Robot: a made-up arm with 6 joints. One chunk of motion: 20 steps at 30 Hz.
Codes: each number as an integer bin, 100 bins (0 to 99) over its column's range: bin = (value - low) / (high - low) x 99, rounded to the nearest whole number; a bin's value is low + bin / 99 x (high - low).
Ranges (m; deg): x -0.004..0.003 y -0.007..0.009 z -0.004..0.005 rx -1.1..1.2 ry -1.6..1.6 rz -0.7..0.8
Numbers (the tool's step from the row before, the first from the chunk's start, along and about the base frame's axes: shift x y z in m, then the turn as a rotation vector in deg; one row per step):
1: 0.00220 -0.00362 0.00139 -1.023 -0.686 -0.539
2: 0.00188 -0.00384 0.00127 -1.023 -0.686 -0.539
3: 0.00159 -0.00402 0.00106 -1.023 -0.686 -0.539
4: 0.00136 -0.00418 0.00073 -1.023 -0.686 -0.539
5: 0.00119 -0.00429 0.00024 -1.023 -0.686 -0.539
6: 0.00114 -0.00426 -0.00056 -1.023 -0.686 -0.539
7: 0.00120 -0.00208 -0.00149 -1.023 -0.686 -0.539
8: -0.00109 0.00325 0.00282 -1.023 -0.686 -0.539
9: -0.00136 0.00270 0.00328 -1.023 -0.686 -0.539
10: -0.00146 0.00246 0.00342 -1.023 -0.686 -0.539
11: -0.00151 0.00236 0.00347 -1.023 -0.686 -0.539
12: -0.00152 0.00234 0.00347 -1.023 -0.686 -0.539
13: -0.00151 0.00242 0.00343 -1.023 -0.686 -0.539
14: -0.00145 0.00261 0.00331 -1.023 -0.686 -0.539
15: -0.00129 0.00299 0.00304 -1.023 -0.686 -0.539
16: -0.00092 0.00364 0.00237 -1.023 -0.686 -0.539
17: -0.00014 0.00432 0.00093 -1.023 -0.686 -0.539
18: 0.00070 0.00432 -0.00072 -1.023 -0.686 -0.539
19: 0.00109 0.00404 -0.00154 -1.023 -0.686 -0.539
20: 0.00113 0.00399 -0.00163 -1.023 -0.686 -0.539
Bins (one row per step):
1: 88 21 59 3 28 11
2: 83 20 58 3 28 11
3: 79 18 56 3 28 11
4: 76 17 52 3 28 11
5: 73 17 47 3 28 11
6: 73 17 38 3 28 11
7: 74 30 28 3 28 11
8: 41 63 75 3 28 11
9: 37 60 80 3 28 11
10: 36 59 82 3 28 11
11: 35 58 82 3 28 11
12: 35 58 82 3 28 11
13: 35 58 82 3 28 11
14: 36 59 80 3 28 11
15: 38 62 77 3 28 11
16: 44 66 70 3 28 11
17: 55 70 54 3 28 11
18: 66 70 36 3 28 11
19: 72 68 27 3 28 11
20: 73 68 26 3 28 11

